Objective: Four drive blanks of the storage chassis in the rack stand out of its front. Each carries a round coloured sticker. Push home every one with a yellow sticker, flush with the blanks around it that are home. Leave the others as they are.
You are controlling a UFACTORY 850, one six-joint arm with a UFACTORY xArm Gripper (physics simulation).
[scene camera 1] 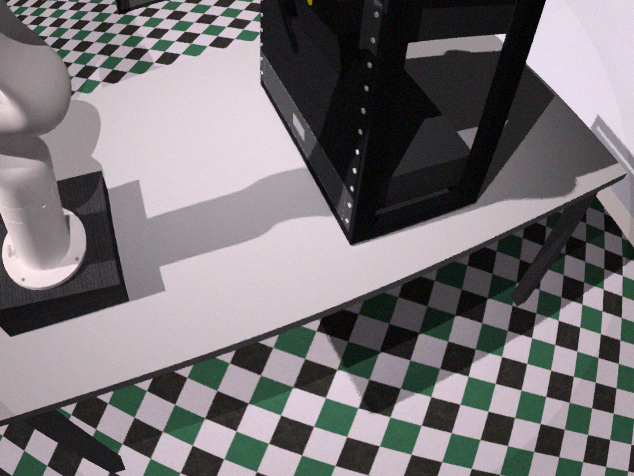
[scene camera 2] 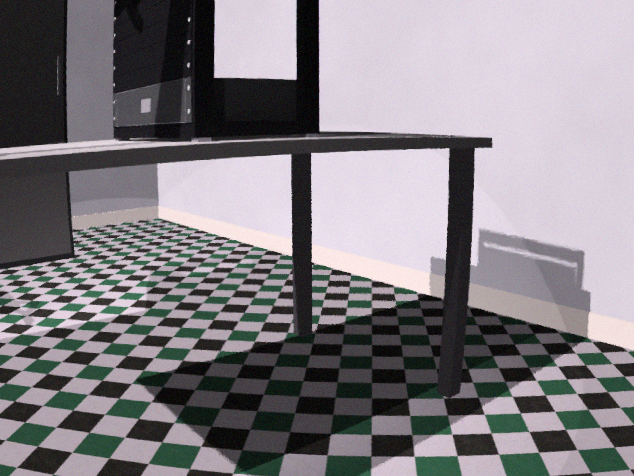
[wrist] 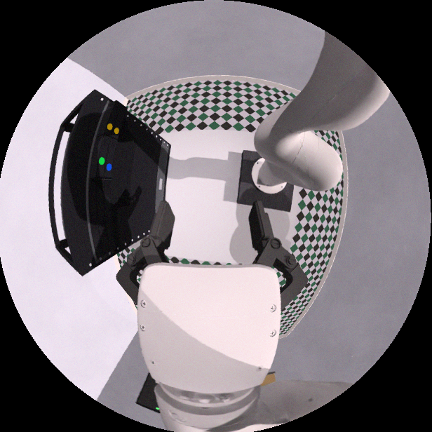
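Observation:
Black rack (scene camera 1: 371,138). Black rack again (scene camera 2: 163,65). Wrist view, my gripper (wrist: 210,208) and black rack (wrist: 114,169).

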